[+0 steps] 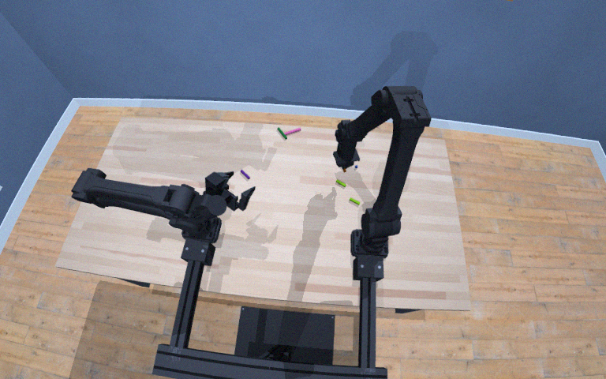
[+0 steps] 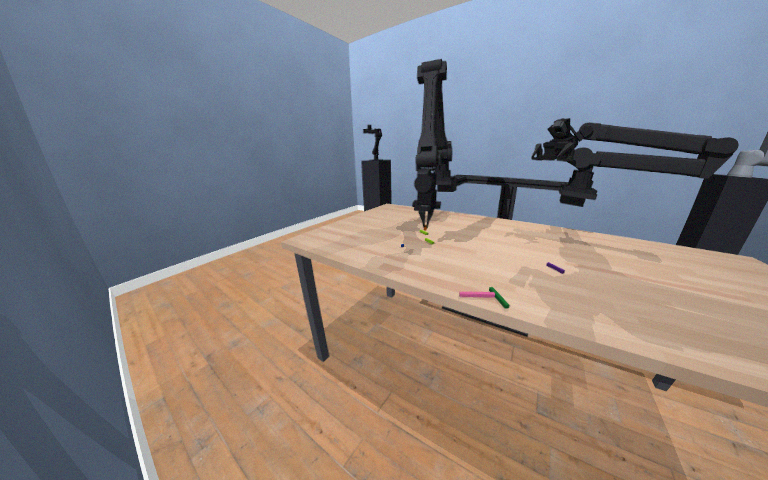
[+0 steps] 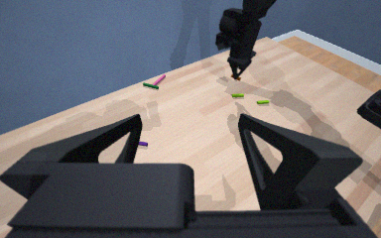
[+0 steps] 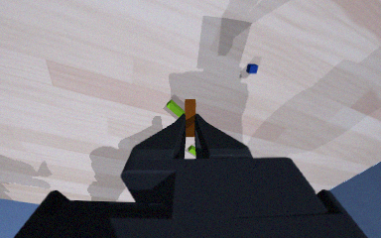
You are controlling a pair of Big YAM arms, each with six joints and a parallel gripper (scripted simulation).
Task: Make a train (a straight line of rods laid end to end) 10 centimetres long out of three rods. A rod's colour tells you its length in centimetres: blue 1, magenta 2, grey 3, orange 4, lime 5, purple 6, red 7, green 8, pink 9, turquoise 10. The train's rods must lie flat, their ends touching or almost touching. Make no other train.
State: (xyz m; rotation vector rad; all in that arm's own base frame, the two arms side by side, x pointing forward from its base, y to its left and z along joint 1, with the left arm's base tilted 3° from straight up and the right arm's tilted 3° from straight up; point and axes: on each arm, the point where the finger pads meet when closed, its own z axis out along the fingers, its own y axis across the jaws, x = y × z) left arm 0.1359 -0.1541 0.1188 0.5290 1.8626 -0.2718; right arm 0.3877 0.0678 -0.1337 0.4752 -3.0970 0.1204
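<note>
Now: right hand 60 mm short of the blue rod, 70 mm to the left of it and 80 mm above it. The rest, counted from my right hand: green rod (220 mm ahead, 310 mm to the left, 80 mm below); then pink rod (240 mm ahead, 260 mm to the left, 80 mm below); then orange rod (10 mm below).
</note>
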